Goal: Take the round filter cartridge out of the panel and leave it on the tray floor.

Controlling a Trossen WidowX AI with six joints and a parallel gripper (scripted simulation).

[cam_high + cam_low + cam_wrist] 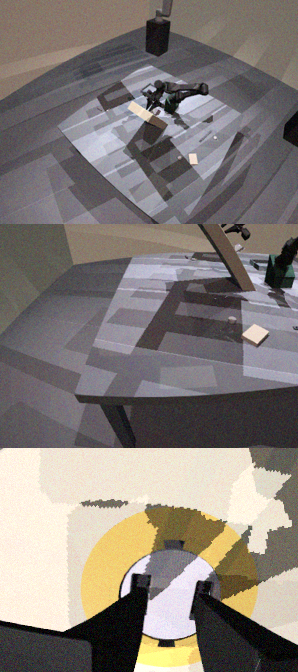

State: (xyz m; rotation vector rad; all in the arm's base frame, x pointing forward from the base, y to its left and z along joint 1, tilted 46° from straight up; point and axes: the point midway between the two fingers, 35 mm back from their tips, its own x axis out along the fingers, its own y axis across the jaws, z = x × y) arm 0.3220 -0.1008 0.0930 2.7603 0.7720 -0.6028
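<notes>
My gripper tip is now 10 mm short of the round pale cartridge and 10 mm above it. The rest, counted from my gripper tip: service panel: 80 mm below, 30 mm behind.
</notes>
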